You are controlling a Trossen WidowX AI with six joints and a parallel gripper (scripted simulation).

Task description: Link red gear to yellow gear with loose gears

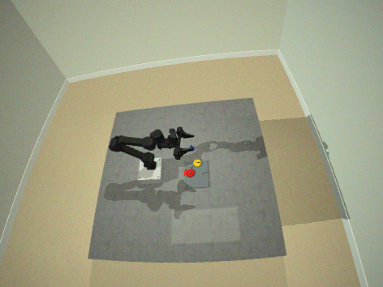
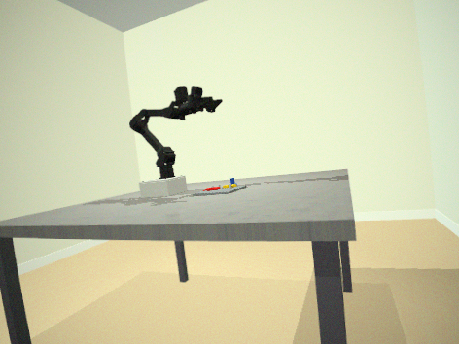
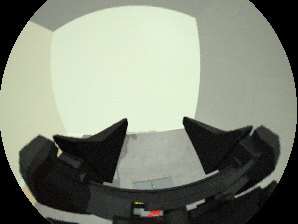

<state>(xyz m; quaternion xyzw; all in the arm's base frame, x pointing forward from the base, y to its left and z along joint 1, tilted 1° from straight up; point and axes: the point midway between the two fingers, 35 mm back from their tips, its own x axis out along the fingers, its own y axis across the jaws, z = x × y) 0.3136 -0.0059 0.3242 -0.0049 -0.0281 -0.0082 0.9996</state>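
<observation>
Right now my gripper tip is 8 cm past the small blue gear, 20 cm to the right of it and 39 cm above it. Also, from my gripper tip: red gear (7 cm behind, 1 cm to the right, 39 cm below).
</observation>
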